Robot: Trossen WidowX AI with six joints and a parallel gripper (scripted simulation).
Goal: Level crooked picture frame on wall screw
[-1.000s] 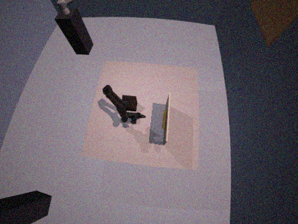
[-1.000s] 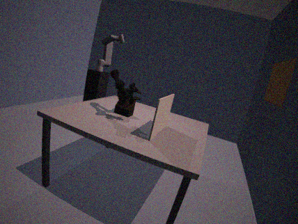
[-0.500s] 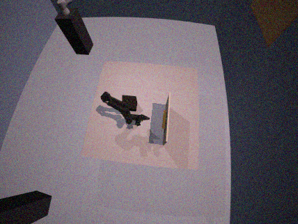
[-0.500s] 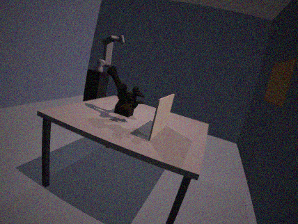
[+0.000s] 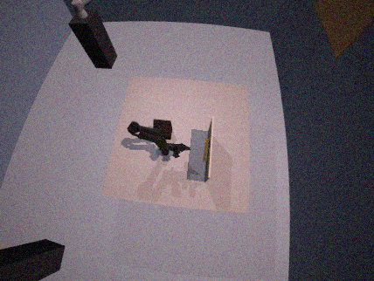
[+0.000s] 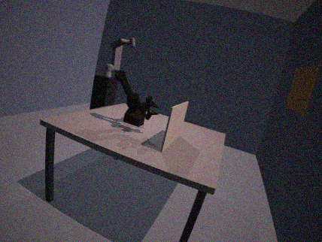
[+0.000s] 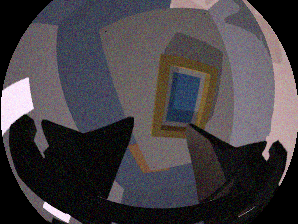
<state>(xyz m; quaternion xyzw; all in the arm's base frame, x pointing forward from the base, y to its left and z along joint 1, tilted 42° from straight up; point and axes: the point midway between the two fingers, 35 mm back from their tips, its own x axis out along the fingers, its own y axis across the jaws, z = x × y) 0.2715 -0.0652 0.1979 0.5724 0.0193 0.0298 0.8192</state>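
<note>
Right now my gripper tip is 13 cm short of the picture frame, 5 cm above it and 3 cm to the right of it. Also, from my gripper tip: upright wall panel 14 cm ahead, 6 cm below, 2 cm to the left.
</note>
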